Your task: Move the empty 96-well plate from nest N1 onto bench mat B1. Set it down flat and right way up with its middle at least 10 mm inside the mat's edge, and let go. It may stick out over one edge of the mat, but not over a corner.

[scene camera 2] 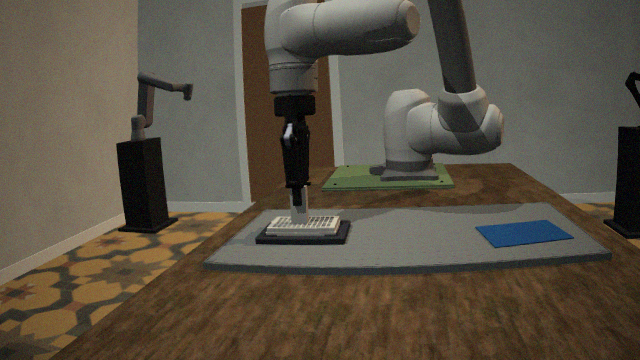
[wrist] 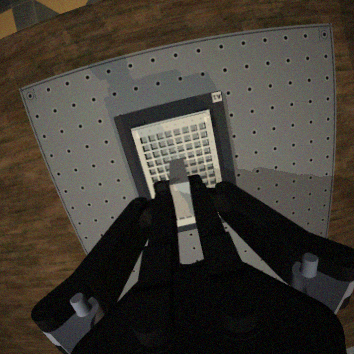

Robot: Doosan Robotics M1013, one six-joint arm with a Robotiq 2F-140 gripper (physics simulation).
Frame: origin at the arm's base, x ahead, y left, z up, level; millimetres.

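Seen in the pictures: gripper, between the fingertips: (scene camera 2: 300, 222) (wrist: 178, 171); arm's base, origin of its link: (scene camera 2: 409, 175).
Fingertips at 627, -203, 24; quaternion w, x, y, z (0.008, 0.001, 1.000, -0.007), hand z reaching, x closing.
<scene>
Pixels of each thing's top centre, then the offset from my fingertips to it, as dx, dy, dz. Level surfaces: height alone.
- white 96-well plate, centre of its top: (wrist: 182, 176) (scene camera 2: 303, 222) -4, +6, +1
- dark nest N1, centre of its top: (wrist: 182, 173) (scene camera 2: 304, 227) -5, +7, -11
- blue bench mat B1, height of its surface: dz -23
- grey perforated board, height of its surface: dz -26
- wooden table, height of its surface: dz -38
The white 96-well plate (scene camera 2: 325, 223) (wrist: 175, 142) sits flat, wells up, in the dark nest N1 (scene camera 2: 300, 240) (wrist: 223, 145). My gripper (scene camera 2: 297, 195) (wrist: 178, 171) is above the plate, its black fingers closed on a flat light-grey bar (scene camera 2: 299, 211) (wrist: 177, 172) that points down. The bar's lower end is at the plate's top surface; whether it touches cannot be told. The fingers do not hold the plate, and they hide part of it in the wrist view. The blue bench mat B1 (scene camera 2: 524, 233) lies at the right in the scene view and does not show in the wrist view.
Nest and mat are on a grey perforated board (scene camera 2: 400, 245) (wrist: 280, 110) on the wooden table (scene camera 2: 350, 315) (wrist: 30, 185). The arm's base stands on a green plate (scene camera 2: 345, 180) behind. Black pedestals (scene camera 2: 142, 185) (scene camera 2: 629, 175) stand beyond the table on both sides.
</scene>
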